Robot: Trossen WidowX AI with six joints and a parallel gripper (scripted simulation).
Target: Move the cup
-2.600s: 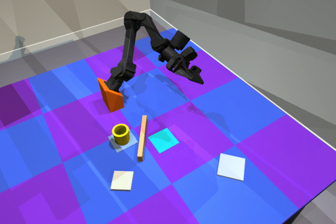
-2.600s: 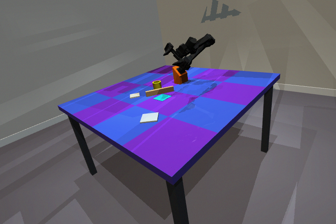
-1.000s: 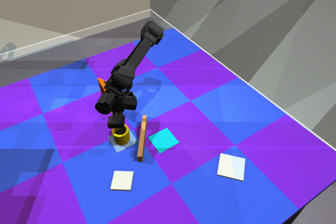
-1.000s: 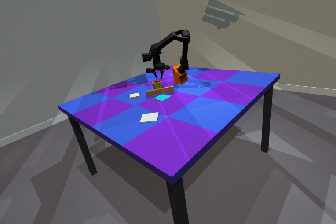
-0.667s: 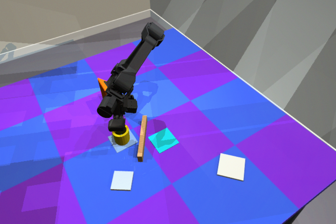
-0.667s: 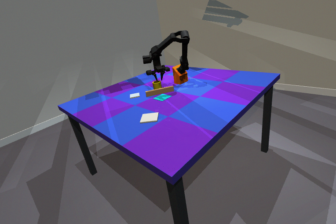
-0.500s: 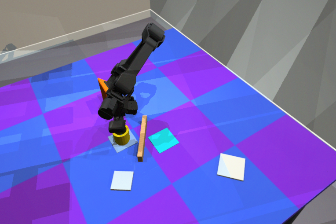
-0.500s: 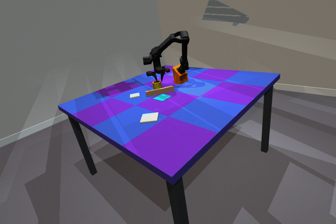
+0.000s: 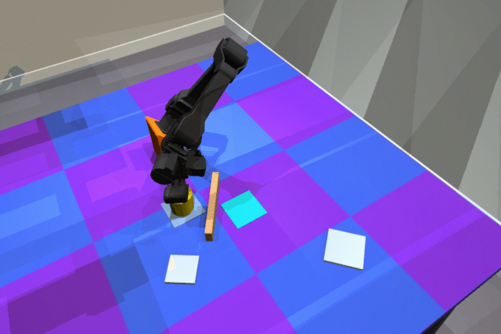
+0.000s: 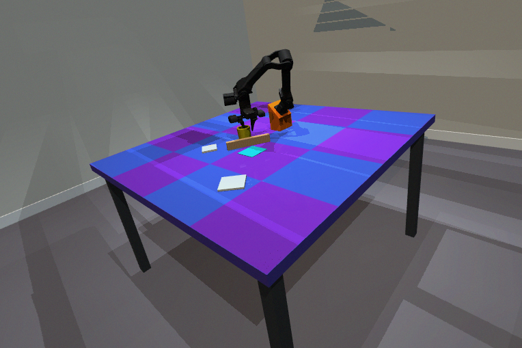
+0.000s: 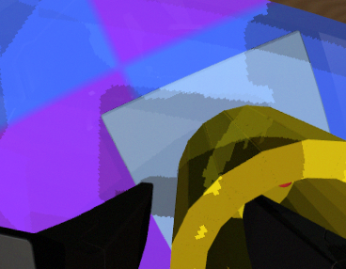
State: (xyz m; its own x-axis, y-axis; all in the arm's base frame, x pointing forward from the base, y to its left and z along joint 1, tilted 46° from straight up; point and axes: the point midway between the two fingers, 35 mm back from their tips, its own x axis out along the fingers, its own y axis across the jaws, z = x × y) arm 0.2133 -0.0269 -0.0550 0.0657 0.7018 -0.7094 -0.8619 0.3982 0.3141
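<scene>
The yellow cup lies 2 cm ahead of my gripper tip, 1 cm to the right of it and 1 cm below it. Round my gripper tip: wooden bar (7 cm ahead, 6 cm to the left, 3 cm below); then pale blue pad (2 cm ahead, 1 cm to the right, 5 cm below); then cyan pad (12 cm ahead, 13 cm to the left, 5 cm below).
</scene>
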